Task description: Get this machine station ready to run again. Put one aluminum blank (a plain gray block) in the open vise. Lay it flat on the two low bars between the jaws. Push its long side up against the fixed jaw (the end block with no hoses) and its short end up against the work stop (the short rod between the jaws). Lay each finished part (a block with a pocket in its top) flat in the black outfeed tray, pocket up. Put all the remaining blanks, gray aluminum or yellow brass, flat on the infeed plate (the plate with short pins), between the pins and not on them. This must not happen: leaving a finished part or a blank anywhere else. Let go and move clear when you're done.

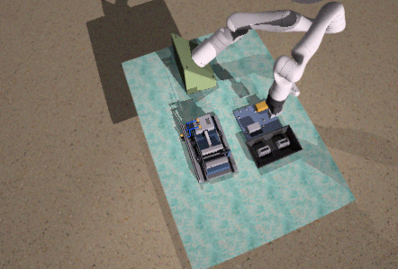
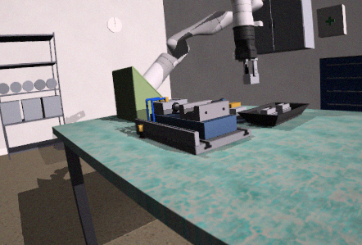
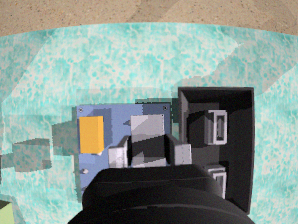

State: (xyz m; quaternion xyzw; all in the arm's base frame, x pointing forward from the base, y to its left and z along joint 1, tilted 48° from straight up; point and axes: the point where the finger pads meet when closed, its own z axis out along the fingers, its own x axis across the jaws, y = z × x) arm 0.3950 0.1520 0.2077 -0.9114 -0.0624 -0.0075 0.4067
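Right now my hand is 32 cm to the left of the fixed jaw, 14 cm short of it and 9 cm above it. Round my hand: yellow brass blank 14 cm below, 9 cm behind, 1 cm to the right; blue infeed plate 16 cm below, 5 cm to the right, 4 cm behind; gray blank 3 cm below.
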